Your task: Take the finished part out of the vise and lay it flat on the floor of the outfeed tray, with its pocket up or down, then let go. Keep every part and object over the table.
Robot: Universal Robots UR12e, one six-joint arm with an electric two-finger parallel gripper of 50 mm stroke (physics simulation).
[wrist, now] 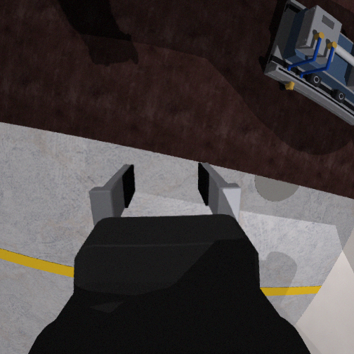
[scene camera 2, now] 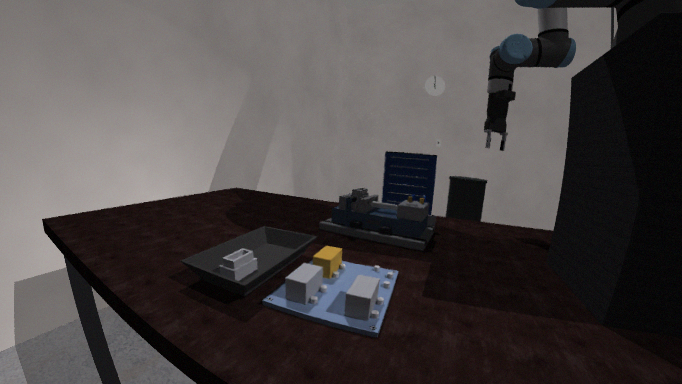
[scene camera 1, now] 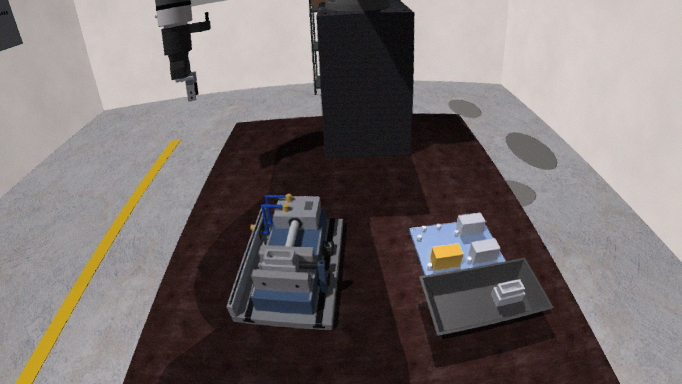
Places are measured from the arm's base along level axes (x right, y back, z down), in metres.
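Where they show: gripper, fingertip midpoint: (scene camera 2: 494, 149) (scene camera 1: 193, 97); arm's base, link origin: (scene camera 2: 670, 55) (scene camera 1: 357, 5).
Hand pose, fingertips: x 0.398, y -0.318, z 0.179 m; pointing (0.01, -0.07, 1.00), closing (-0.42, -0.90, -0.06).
Observation:
Each offset is from my fingertips to the top centre of the thing. "spot": to the spot under its first point.
The finished part @[dx -0.339, dy -0.357, dz +0.161 m] (scene camera 1: 280, 257) (scene camera 2: 359, 191) is a light grey block with an open pocket facing up, sitting between the jaws of the vise @[dx -0.331, dy -0.287, dz +0.177 m] (scene camera 1: 284, 302) (scene camera 2: 382, 223). The vise's rear end and base also show at the upper right in the wrist view. The outfeed tray (scene camera 1: 460, 306) (scene camera 2: 272, 249) is dark grey with sloping walls; another pale pocketed part @[dx -0.770, dy -0.336, dz +0.229 m] (scene camera 1: 509, 293) (scene camera 2: 240, 264) stands in it with its pocket up. My gripper (scene camera 1: 192, 98) (scene camera 2: 495, 148) (wrist: 165, 176) is open and empty, high up and well away from the vise, over the floor beside the table in the wrist view.
A light blue plate @[dx -0.678, dy -0.191, dz +0.268 m] (scene camera 1: 430, 240) (scene camera 2: 350, 280) beside the tray holds a yellow block @[dx -0.645, dy -0.240, dz +0.232 m] (scene camera 1: 446, 256) (scene camera 2: 328, 261), two grey blocks and several white pegs. Blue pipes @[spot: dx -0.235, dy -0.152, dz +0.246 m] (scene camera 1: 267, 215) (wrist: 329, 61) with yellow ends stand at the vise's rear. A tall dark pedestal (scene camera 1: 367, 85) (scene camera 2: 600, 200) stands on the table.

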